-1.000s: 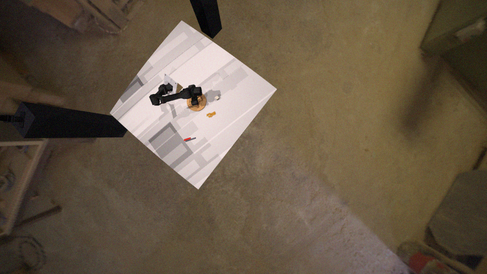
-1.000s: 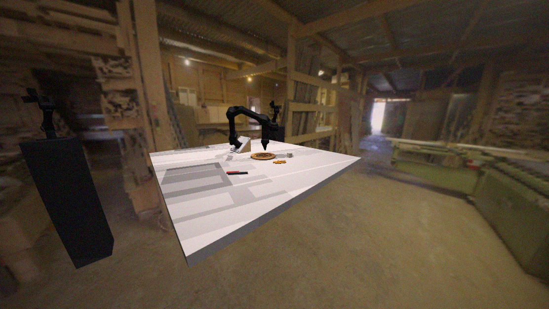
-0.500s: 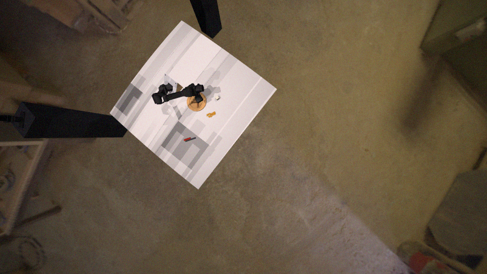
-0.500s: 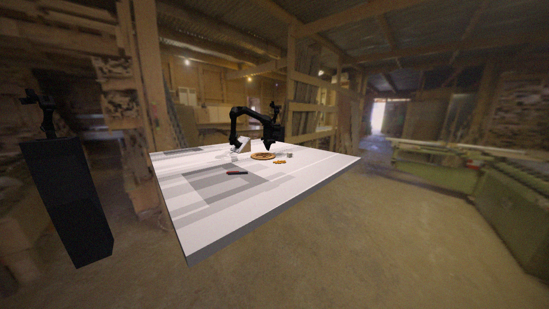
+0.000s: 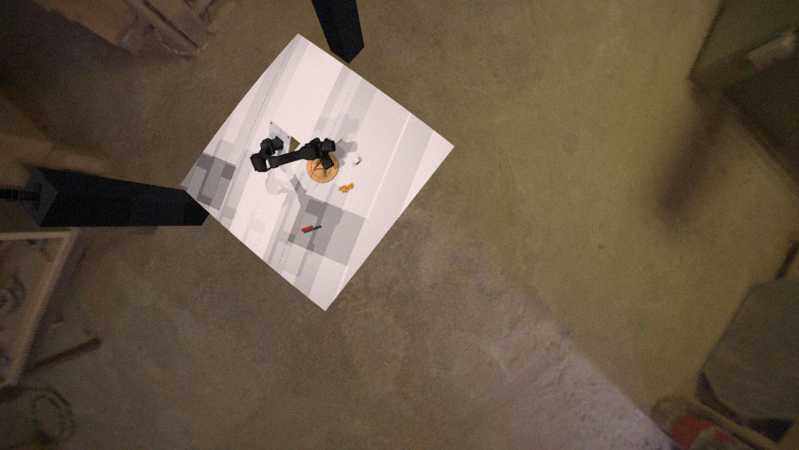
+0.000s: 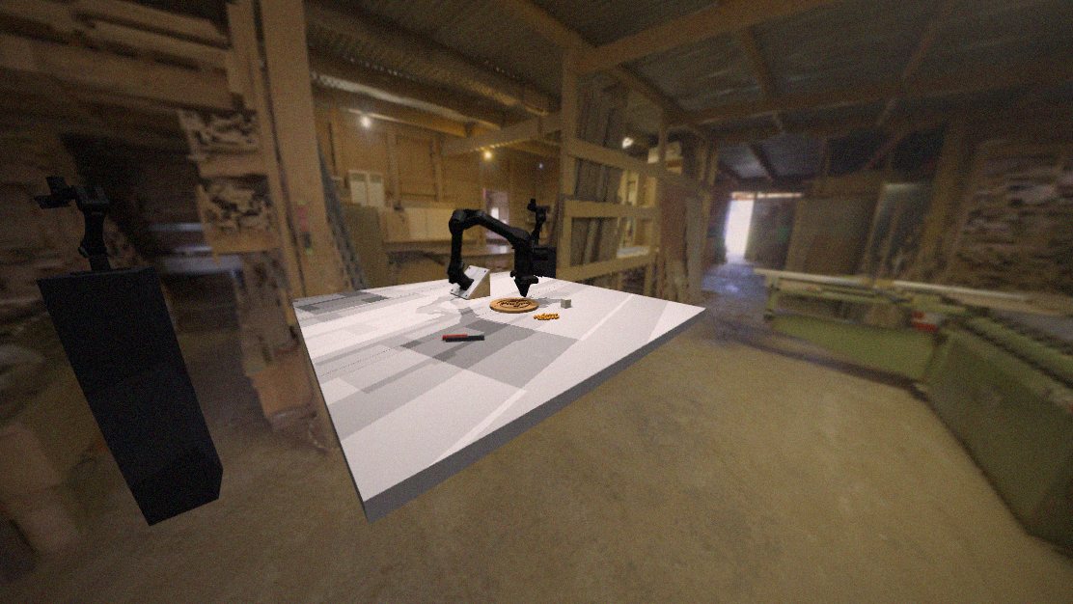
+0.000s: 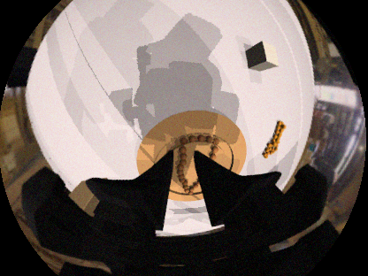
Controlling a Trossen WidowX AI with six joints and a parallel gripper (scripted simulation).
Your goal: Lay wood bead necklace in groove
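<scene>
The small grey cube is 150 mm ahead of my gripper tip, 100 mm to the left of it and 10 mm below it. From my gripper tip the other things lie so: black marker 180 mm ahead, 400 mm to the right, 20 mm below.
</scene>
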